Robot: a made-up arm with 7 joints. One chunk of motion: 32 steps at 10 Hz.
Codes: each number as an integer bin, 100 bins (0 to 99) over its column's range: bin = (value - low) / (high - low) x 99, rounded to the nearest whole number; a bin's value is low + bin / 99 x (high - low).
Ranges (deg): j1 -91.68..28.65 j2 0..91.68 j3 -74.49..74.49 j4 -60.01..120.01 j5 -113..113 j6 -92.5..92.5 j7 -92.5..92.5
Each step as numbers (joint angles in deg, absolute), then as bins.
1 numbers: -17.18 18.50 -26.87 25.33 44.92 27.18 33.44
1 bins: 61 20 32 47 69 64 67
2 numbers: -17.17 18.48 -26.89 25.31 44.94 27.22 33.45
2 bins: 61 20 32 47 69 64 67
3 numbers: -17.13 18.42 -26.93 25.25 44.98 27.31 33.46
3 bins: 61 20 32 47 69 64 67
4 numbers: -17.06 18.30 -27.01 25.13 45.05 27.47 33.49
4 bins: 61 20 32 47 69 64 67
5 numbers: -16.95 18.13 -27.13 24.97 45.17 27.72 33.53
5 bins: 61 20 31 47 69 64 67
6 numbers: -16.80 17.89 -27.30 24.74 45.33 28.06 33.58
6 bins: 62 19 31 47 69 65 67
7 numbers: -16.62 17.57 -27.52 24.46 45.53 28.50 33.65
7 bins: 62 19 31 46 69 65 68
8 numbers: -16.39 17.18 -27.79 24.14 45.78 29.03 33.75
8 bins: 62 19 31 46 70 65 68
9 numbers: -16.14 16.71 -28.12 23.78 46.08 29.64 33.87
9 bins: 62 18 31 46 70 65 68
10 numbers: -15.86 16.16 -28.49 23.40 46.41 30.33 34.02
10 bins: 62 17 31 46 70 66 68
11 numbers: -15.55 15.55 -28.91 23.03 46.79 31.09 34.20
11 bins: 63 17 30 46 70 66 68
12 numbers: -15.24 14.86 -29.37 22.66 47.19 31.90 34.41
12 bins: 63 16 30 45 70 67 68
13 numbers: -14.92 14.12 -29.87 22.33 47.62 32.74 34.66
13 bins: 63 15 30 45 70 67 68
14 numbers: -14.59 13.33 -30.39 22.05 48.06 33.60 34.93
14 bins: 63 14 29 45 71 67 68
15 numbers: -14.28 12.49 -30.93 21.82 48.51 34.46 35.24
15 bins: 64 13 29 45 71 68 68
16 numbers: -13.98 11.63 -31.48 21.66 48.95 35.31 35.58
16 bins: 64 13 29 45 71 68 69
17 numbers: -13.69 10.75 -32.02 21.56 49.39 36.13 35.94
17 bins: 64 12 28 45 71 69 69
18 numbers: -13.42 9.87 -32.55 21.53 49.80 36.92 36.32
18 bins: 64 11 28 45 71 69 69
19 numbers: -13.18 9.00 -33.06 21.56 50.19 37.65 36.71
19 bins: 65 10 28 45 71 70 69
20 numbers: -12.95 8.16 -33.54 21.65 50.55 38.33 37.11
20 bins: 65 9 27 45 72 70 69
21 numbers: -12.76 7.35 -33.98 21.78 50.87 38.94 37.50
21 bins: 65 8 27 45 72 70 70
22 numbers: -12.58 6.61 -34.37 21.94 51.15 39.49 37.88
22 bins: 65 7 27 45 72 71 70
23 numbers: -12.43 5.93 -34.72 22.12 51.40 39.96 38.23
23 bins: 65 6 26 45 72 71 70
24 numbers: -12.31 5.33 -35.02 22.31 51.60 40.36 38.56
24 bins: 65 6 26 45 72 71 70
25 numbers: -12.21 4.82 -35.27 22.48 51.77 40.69 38.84
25 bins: 65 5 26 45 72 71 70
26 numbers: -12.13 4.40 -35.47 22.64 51.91 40.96 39.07
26 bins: 65 5 26 45 72 71 70
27 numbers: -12.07 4.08 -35.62 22.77 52.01 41.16 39.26
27 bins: 65 4 26 46 72 72 71
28 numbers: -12.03 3.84 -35.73 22.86 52.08 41.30 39.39
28 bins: 66 4 26 46 72 72 71
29 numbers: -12.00 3.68 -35.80 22.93 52.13 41.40 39.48
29 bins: 66 4 26 46 72 72 71
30 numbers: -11.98 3.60 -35.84 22.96 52.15 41.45 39.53
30 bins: 66 4 26 46 72 72 71
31 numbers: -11.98 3.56 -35.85 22.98 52.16 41.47 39.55
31 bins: 66 4 26 46 72 72 71
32 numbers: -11.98 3.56 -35.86 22.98 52.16 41.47 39.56
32 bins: 66 4 26 46 72 72 71
